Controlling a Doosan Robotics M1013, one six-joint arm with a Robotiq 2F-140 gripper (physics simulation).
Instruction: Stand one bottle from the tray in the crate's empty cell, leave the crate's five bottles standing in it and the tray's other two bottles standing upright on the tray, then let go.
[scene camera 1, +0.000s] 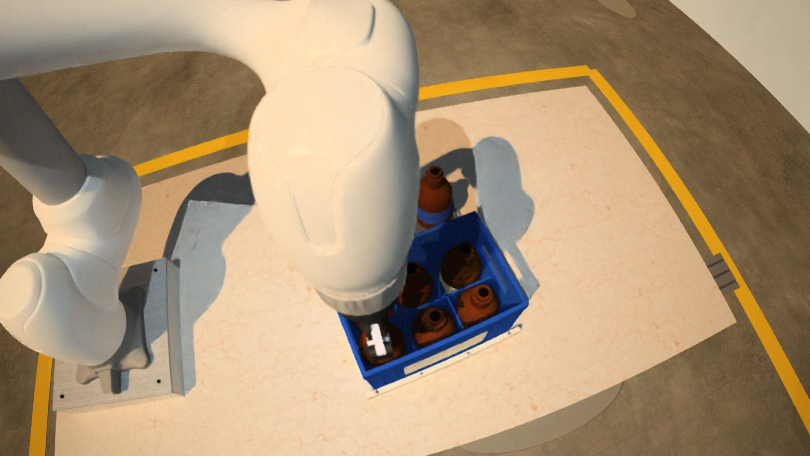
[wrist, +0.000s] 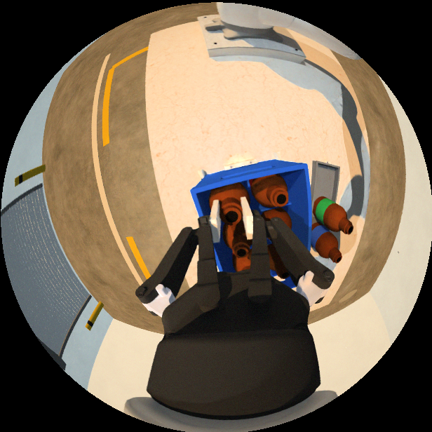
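Seen in the pictures: arm's base, origin of the base link: (scene camera 1: 112, 335).
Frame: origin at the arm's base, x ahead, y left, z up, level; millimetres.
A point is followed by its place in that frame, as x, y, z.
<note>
My gripper (scene camera 1: 378, 338) @[553, -196, 104] (wrist: 230, 207) is shut on the neck of a brown bottle (scene camera 1: 395, 346) @[573, -215, 93] (wrist: 226, 196), upright and low in a corner cell of the blue crate (scene camera 1: 495, 328) @[737, -237, 49] (wrist: 250, 172). Its base is hidden. Other brown bottles stand in the crate; four show in the scene view, while the arm hides one cell there. The wrist view shows one bottle (wrist: 267, 189) beside the held one. A blue-banded bottle (scene camera 1: 435, 195) @[742, 40, 53] (wrist: 326, 241) and a green-banded bottle (wrist: 326, 208) stand upright on the grey tray (wrist: 325, 176); the arm hides the green-banded one in the scene view.
The white arm (scene camera 1: 340, 169) @[562, -235, 540] hangs over the left part of the crate. Its base plate (scene camera 1: 153, 362) @[97, -82, -9] (wrist: 255, 52) is on the table (scene camera 1: 272, 362) @[336, -133, -64] (wrist: 200, 110). The tray stands close beside the crate's far side. Crate walls and neighbouring bottles surround the fingers closely.
</note>
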